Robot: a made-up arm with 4 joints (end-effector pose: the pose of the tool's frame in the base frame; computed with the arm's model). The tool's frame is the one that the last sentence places. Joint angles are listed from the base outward.
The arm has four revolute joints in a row. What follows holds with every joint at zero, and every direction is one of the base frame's.
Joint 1 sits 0.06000 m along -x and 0.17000 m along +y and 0.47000 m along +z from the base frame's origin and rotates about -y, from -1.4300 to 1.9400 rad.
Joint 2 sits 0.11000 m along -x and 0.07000 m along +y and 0.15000 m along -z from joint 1 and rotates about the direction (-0.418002, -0.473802, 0.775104), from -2.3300 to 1.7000 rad.
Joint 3 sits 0.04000 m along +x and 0.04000 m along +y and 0.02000 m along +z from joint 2 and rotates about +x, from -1.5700 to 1.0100 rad.
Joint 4 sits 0.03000 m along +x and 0.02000 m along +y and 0.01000 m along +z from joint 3 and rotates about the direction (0.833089, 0.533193, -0.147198), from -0.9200 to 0.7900 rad.
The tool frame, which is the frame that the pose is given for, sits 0.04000 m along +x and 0.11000 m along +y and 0.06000 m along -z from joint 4; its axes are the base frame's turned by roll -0.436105, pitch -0.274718 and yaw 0.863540 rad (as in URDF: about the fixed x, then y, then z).
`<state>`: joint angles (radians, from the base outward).
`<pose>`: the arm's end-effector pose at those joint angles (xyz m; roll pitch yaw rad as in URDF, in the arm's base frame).
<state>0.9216 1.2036 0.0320 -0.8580</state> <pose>0.0870 0.4069 0.2647 -2.8792 0.5313 1.3196</pose>
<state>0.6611 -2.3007 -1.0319 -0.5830</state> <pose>0.0317 0.2995 0.1569 0.1685 0.4343 0.4458</pose>
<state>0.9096 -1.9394 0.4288 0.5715</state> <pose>0.1519 0.1138 0.3676 1.7243 0.1147 -1.0281</pose>
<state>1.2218 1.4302 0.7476 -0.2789</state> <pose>0.0735 0.4105 0.1926 -1.9165 0.5451 2.0749</pose>
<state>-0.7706 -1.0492 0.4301 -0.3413</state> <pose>-0.1232 0.2760 0.2732 -0.0221 0.5626 -0.1914</pose>
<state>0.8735 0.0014 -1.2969 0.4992</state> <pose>0.1469 0.3086 0.2938 -1.4224 -0.3099 0.5403</pose>
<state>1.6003 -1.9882 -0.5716 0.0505</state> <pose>0.2436 0.2630 0.4779 0.7256 -0.7319 -0.2862</pose>
